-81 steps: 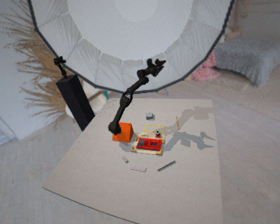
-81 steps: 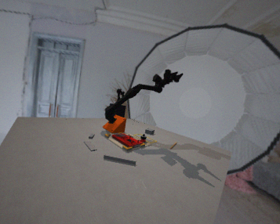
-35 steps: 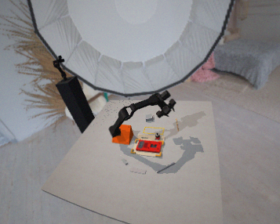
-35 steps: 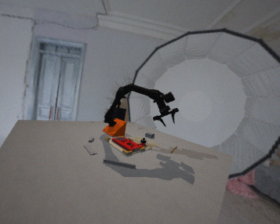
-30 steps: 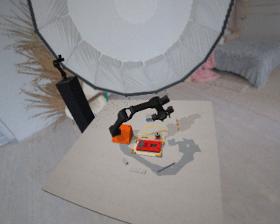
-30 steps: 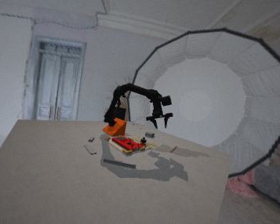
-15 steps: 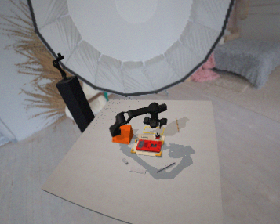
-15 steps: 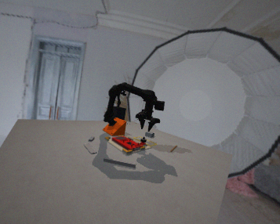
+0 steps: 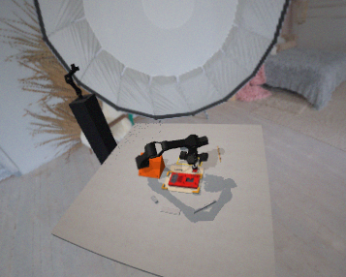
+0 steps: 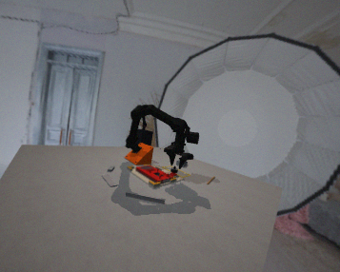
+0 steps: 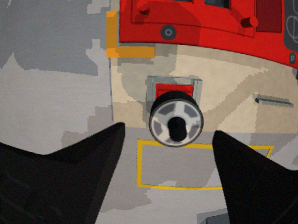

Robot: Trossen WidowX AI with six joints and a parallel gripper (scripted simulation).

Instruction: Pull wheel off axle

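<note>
The wheel is 2 cm below my gripper tip. Round my gripper tip: small grey block 12 cm behind, 27 cm to the left, 4 cm below; grey bar 8 cm ahead, 29 cm to the right, 5 cm below.
</note>
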